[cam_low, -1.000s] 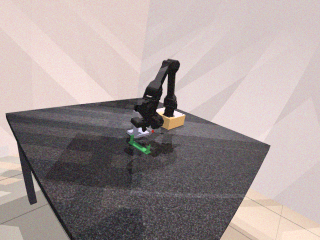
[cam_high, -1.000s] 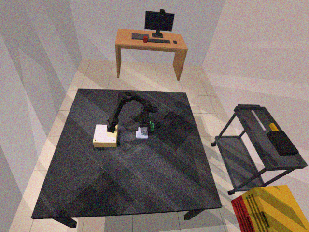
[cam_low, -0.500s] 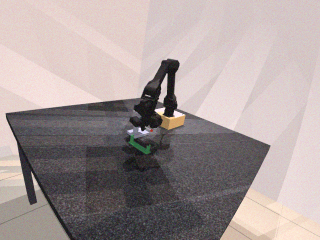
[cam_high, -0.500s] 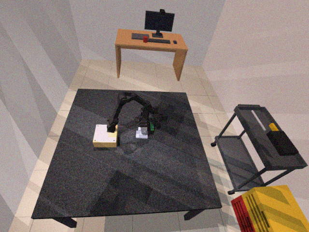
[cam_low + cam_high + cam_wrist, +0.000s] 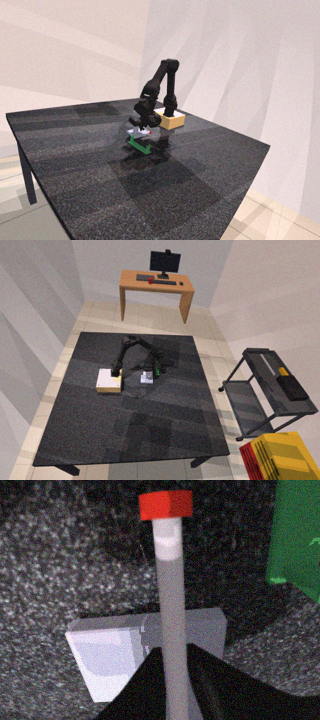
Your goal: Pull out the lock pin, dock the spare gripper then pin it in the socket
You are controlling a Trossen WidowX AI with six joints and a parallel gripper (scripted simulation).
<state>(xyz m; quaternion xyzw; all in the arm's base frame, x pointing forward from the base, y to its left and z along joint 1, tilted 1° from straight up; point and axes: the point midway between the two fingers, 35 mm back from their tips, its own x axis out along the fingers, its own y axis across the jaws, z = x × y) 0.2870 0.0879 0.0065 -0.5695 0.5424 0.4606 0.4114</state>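
Right now the grey mount is 1 cm behind my gripper tip and 4 cm to the right of it. The rest, counted from my gripper tip: green cradle (7 cm ahead, 9 cm to the left, 2 cm below); then spare gripper (5 cm to the right, 8 cm above).
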